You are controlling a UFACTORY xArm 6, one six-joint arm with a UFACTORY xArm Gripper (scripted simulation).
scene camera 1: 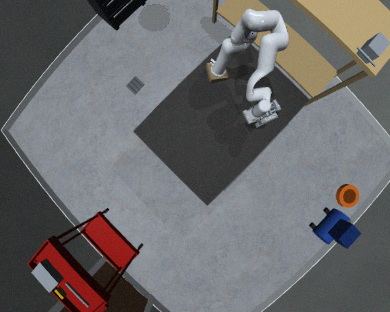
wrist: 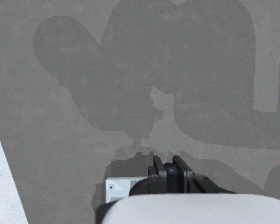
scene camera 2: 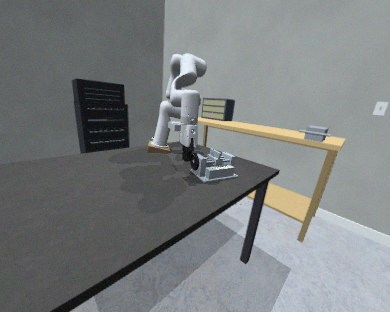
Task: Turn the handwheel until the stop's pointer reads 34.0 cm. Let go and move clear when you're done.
Labels:
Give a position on a grey fixture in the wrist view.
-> At 116, 187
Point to a grey fixture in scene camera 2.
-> At 206, 174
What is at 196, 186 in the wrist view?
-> The gripper.

